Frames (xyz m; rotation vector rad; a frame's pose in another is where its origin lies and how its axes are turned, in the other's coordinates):
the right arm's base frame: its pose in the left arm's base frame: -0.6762 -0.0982 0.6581 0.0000 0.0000 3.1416
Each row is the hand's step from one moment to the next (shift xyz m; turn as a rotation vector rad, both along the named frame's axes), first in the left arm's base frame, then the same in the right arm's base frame.
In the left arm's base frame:
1: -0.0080 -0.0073 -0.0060 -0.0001 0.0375 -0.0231
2: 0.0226 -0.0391 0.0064 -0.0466 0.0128 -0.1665
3: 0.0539 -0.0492 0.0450 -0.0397 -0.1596 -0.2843
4: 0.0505 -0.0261 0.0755 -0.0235 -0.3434 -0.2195
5: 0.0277 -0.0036 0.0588 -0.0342 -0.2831 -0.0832
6: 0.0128 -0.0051 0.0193 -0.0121 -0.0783 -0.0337
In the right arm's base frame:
1: 0.0080 0.0073 -0.0060 0.0001 -0.0375 -0.0231
2: -0.0226 0.0391 0.0064 0.0466 -0.0128 -0.1665
3: -0.0539 0.0492 0.0450 0.0397 0.1596 -0.2843
4: -0.0505 0.0261 0.0755 0.0235 0.3434 -0.2195
5: -0.0277 0.0036 0.0588 0.0342 0.2831 -0.0832
6: -0.0128 0.0051 0.0193 0.0121 0.0783 -0.0337

